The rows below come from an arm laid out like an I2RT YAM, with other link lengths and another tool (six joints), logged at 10 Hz.
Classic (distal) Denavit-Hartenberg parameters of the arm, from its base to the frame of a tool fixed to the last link. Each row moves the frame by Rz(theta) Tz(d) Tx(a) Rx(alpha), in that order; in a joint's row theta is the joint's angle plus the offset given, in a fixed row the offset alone. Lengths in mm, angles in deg.
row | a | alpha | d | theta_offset
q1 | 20.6 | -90 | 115.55 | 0
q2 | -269.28 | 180 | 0 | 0
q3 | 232.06 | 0 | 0 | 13.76
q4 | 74.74 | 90 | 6.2 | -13.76
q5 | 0 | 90 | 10.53 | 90
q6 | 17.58 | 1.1 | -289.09 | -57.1
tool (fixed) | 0 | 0 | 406.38 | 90
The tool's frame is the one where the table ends.
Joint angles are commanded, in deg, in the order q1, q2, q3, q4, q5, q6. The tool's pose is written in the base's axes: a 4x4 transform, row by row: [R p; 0 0 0 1], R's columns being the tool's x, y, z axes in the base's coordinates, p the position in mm. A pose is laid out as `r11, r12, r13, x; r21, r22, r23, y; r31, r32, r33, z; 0, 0, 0, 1`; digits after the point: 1 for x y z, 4 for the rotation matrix.
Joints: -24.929 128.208 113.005 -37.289 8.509 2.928
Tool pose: -0.8159, -0.2914, 0.4995, 479.4; -0.5080, 0.7738, -0.3783, -253.1; -0.2763, -0.5624, -0.7794, 175.6; 0, 0, 0, 1
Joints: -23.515 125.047 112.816 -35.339 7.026 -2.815
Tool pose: -0.7364, -0.3492, 0.5795, 488.3; -0.6185, 0.6945, -0.3675, -237.1; -0.2741, -0.6291, -0.7274, 207.1; 0, 0, 0, 1
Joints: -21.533 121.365 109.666 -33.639 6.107 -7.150
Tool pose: -0.6670, -0.4072, 0.6240, 489.0; -0.7016, 0.6250, -0.3421, -213.7; -0.2508, -0.6660, -0.7025, 223.9; 0, 0, 0, 1
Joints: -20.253 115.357 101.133 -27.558 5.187 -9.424
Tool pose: -0.6104, -0.4108, 0.6773, 478.9; -0.7501, 0.5745, -0.3276, -194.4; -0.2545, -0.7080, -0.6588, 235.9; 0, 0, 0, 1
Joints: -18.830 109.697 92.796 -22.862 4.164 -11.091
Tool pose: -0.5592, -0.4228, 0.7131, 464.9; -0.7889, 0.5357, -0.3011, -173.3; -0.2547, -0.7309, -0.6332, 240.4; 0, 0, 0, 1
